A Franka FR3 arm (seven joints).
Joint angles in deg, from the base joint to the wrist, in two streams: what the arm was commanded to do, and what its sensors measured. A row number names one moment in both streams.
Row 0, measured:
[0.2, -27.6, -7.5, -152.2, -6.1, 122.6, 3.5]
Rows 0 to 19, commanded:
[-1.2, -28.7, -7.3, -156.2, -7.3, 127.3, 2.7]
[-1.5, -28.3, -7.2, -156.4, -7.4, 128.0, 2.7]
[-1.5, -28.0, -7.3, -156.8, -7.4, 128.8, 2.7]
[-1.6, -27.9, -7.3, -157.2, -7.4, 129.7, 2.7]
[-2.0, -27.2, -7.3, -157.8, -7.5, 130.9, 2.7]
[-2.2, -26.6, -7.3, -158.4, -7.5, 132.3, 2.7]
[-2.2, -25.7, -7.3, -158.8, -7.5, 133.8, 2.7]
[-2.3, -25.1, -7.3, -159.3, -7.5, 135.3, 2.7]
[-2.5, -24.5, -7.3, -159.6, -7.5, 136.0, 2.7]
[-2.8, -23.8, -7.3, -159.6, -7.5, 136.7, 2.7]
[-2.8, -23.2, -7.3, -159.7, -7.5, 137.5, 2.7]
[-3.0, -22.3, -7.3, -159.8, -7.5, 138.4, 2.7]
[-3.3, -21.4, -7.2, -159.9, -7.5, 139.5, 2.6]
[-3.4, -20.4, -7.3, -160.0, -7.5, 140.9, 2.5]
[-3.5, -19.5, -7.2, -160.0, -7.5, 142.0, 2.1]
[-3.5, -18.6, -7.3, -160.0, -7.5, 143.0, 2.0]
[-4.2, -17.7, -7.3, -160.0, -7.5, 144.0, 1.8]
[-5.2, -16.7, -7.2, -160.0, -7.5, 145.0, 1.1]
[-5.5, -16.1, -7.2, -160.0, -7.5, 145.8, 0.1]
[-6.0, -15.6, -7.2, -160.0, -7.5, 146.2, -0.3]
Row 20, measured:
[-3.6, -17.3, -7.5, -158.7, -6.7, 142.6, 2.0]
